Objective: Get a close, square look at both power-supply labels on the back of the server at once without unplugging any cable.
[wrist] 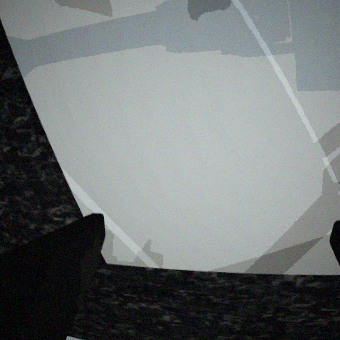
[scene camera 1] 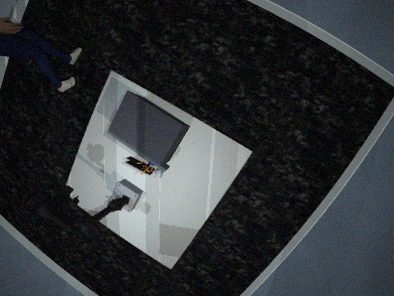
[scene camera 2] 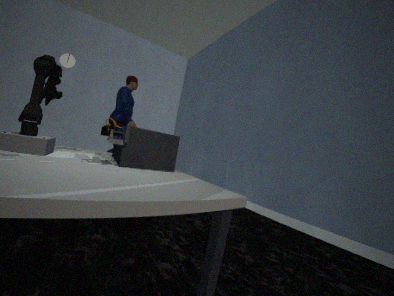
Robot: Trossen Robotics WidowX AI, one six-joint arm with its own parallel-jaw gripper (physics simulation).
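Frame: origin at the arm's base, x ahead, y left, z up, level; millimetres.
Where they show: gripper, fingertip midpoint: (wrist: 219, 228) (scene camera 1: 73, 192) (scene camera 2: 42, 105); arm's base, link origin: (scene camera 1: 125, 199) (scene camera 2: 28, 135).
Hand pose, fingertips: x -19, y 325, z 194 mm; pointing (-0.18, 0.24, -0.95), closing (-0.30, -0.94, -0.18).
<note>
Each offset is from my fingertips to the top centre of the thing. "*": to the spot under its first point.
The server (scene camera 1: 145, 122) (scene camera 2: 152, 151) is a dark grey box on the white table (scene camera 1: 187, 200) (scene camera 2: 125, 207) (wrist: 175, 135). Orange and blue cables @[* 454 mm right, 417 mm ahead, 59 mm down] (scene camera 1: 147, 168) and black parts show at its back, on the side facing the arm; orange cable @[* 473 mm right, 405 mm ahead, 48 mm down] (scene camera 2: 114, 121) also shows in scene camera 2. The power-supply labels cannot be made out in any view. My gripper (scene camera 1: 73, 194) (scene camera 2: 54, 98) (wrist: 219, 228) is open and empty, raised above the table near its left corner in scene camera 1, well apart from the server. In the wrist view its fingers frame table and dark floor; the server does not show there.
The arm's grey base block (scene camera 1: 133, 188) (scene camera 2: 30, 144) stands on the table, facing the cable side of the server. A person in blue (scene camera 1: 37, 47) (scene camera 2: 125, 102) is beyond the table. A round clock (scene camera 2: 67, 60) hangs on the wall. Shadows cross the tabletop.
</note>
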